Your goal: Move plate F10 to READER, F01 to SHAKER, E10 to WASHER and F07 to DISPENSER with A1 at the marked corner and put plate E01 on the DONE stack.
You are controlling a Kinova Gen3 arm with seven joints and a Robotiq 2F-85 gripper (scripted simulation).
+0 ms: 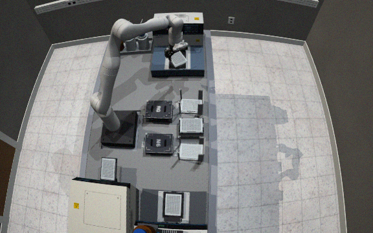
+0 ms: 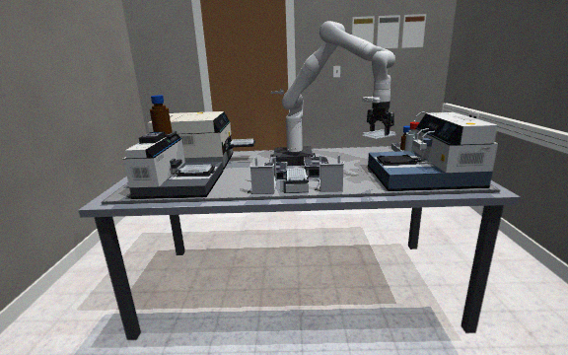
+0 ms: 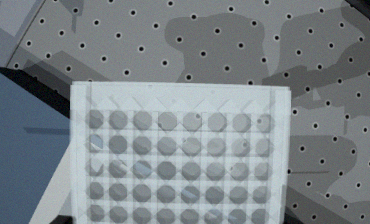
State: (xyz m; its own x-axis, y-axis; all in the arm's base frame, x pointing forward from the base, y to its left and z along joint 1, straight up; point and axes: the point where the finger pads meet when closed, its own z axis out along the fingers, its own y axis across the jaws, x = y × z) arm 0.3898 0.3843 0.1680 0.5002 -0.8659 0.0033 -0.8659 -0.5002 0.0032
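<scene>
The washer nest is 9 cm to the left of my hand and 13 cm below it. From my hand the other things lie so: dark pull-out tray 37 cm behind, 69 cm to the right, 12 cm below; regrip nest 11 cm behind, 28 cm to the right, 16 cm below.
</scene>
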